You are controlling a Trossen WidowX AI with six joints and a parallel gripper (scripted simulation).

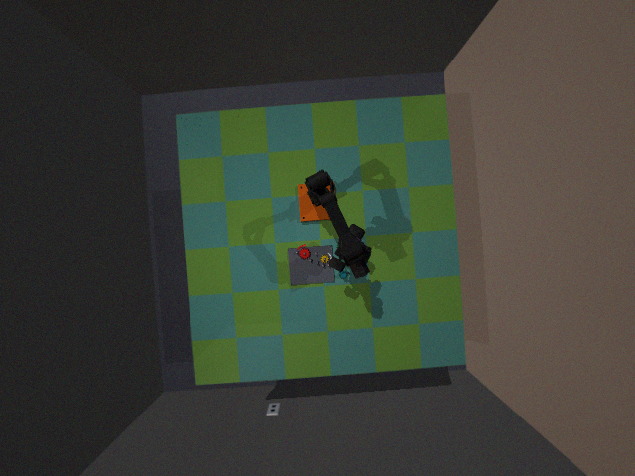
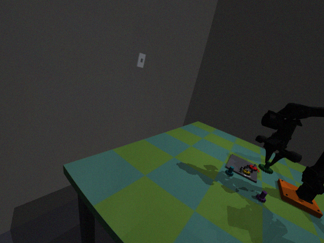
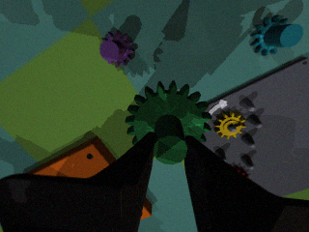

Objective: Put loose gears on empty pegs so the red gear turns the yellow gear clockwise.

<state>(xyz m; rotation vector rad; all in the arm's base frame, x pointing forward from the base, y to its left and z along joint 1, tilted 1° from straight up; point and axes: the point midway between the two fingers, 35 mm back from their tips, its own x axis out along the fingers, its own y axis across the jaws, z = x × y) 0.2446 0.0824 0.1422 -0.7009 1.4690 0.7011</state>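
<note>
The yellow gear is 120 mm below my gripper tip, 90 mm to the right of it and 50 mm ahead of it. The rest, counted from my gripper tip: green gear 10 mm below; then teal gear 130 mm ahead, 120 mm below, 10 mm to the right; then purple gear 120 mm below, 70 mm to the left, 20 mm behind.
</note>
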